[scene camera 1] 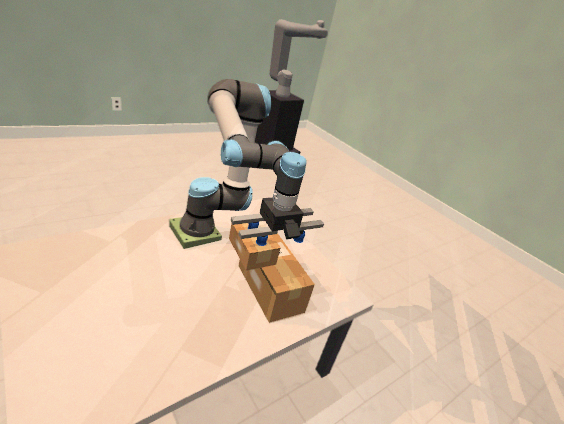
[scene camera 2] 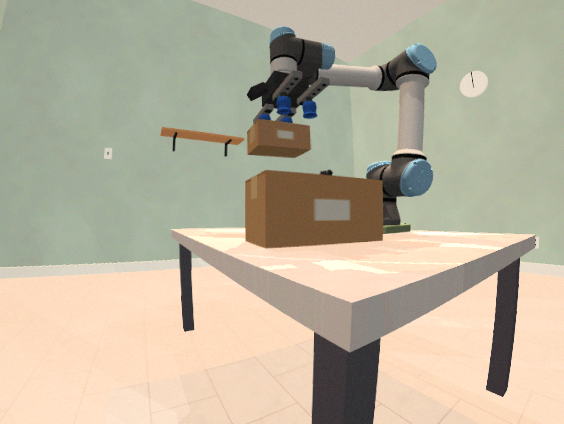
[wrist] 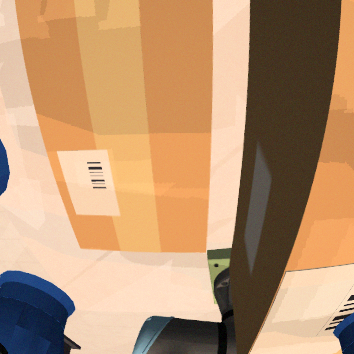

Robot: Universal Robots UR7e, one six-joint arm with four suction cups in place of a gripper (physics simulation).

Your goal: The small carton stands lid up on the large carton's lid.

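Places are measured from the arm's base along level axes (x ahead, y left, z up), in metres.
Where they show: hand, its tool point: (scene camera 1: 275, 235) (scene camera 2: 285, 123) (wrist: 207, 251); arm's base, origin of its link: (scene camera 1: 197, 226).
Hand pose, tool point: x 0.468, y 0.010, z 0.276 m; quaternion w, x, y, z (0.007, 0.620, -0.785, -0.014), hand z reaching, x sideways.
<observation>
Each offset is from my tool point to the top centre of the thing. Level surfaces: height alone.
The small carton @[dx -0.023, dy -0.068, dz +0.015 m] (scene camera 1: 262, 257) (scene camera 2: 280, 137) (wrist: 290, 100) hangs level under my gripper (scene camera 1: 278, 231) (scene camera 2: 286, 112), which is shut on it by two of its blue suction cups; the other cups hold nothing. Its top, with a barcode label, faces up. The large carton @[dx -0.031, dy +0.073, dz -0.160 m] (scene camera 1: 291, 302) (scene camera 2: 300, 225) (wrist: 175, 100) stands on the table, taped lid up. In scene camera 2 a clear gap shows between the small carton's underside and the large carton's lid. In the wrist view a strip of table shows between the cartons, so the exact sideways overlap is hard to tell.
The table @[dz -0.309 m] (scene camera 1: 125, 350) (scene camera 2: 300, 270) has its edge in front of the large carton. My green base plate (scene camera 1: 195, 240) is behind the cartons. A black pedestal (scene camera 1: 287, 117) with a grey arm stands beyond the table. A wooden shelf (scene camera 2: 200, 135) is on the wall.
</observation>
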